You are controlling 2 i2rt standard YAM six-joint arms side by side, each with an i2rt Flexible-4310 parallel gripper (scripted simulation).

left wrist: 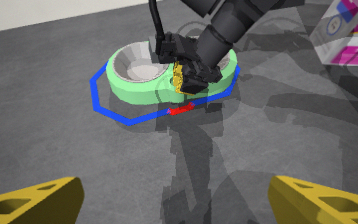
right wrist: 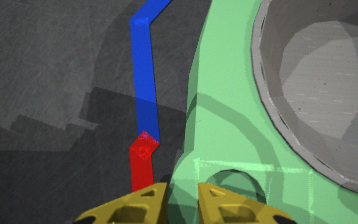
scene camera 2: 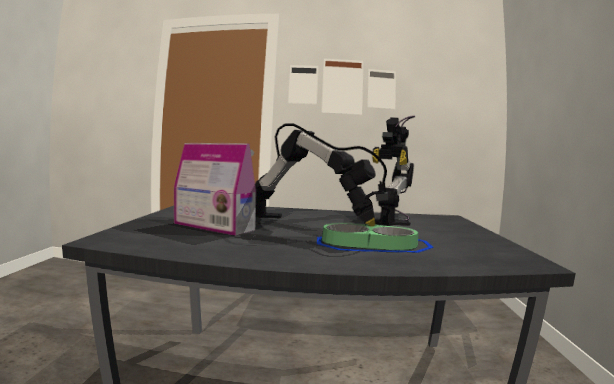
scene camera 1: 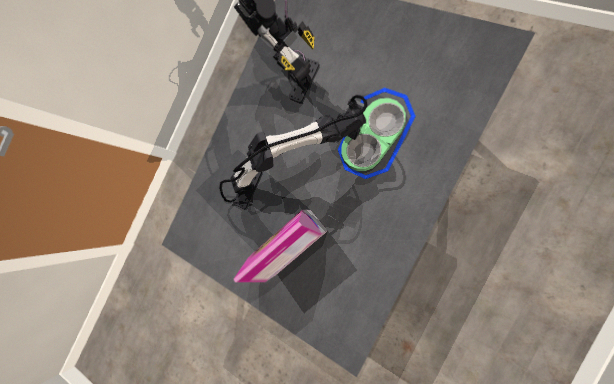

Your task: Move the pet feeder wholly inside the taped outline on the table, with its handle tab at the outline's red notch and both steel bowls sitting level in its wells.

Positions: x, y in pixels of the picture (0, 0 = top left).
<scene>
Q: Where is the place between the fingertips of my right gripper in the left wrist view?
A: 176, 89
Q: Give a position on a green pet feeder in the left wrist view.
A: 161, 89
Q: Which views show the green pet feeder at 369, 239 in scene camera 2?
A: The left wrist view, the right wrist view, scene camera 2 and scene camera 1: all of them.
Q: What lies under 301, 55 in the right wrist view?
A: A steel bowl.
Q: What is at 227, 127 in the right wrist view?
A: A green pet feeder.
</scene>
